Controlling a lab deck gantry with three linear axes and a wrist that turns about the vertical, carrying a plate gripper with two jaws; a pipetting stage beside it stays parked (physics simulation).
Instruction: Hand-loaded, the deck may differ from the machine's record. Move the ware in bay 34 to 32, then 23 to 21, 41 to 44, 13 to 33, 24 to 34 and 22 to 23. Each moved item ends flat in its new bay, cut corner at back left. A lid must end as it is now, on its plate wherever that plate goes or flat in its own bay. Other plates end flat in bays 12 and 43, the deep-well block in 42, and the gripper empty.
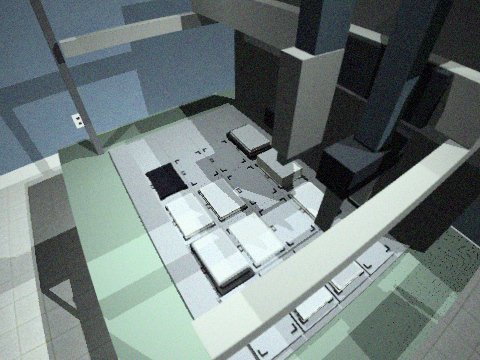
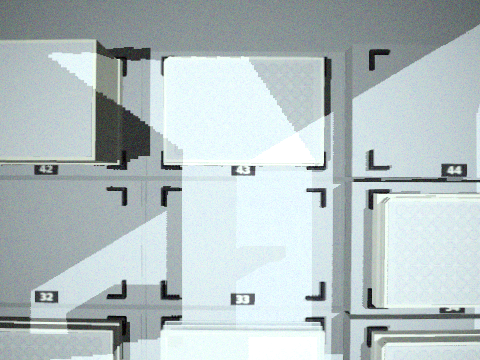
Scene:
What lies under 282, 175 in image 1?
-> A deep-well block.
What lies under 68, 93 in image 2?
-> A deep-well block.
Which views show my gripper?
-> Image 1 only.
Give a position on a black item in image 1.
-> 165, 179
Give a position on a bay 21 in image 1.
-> At 198, 169

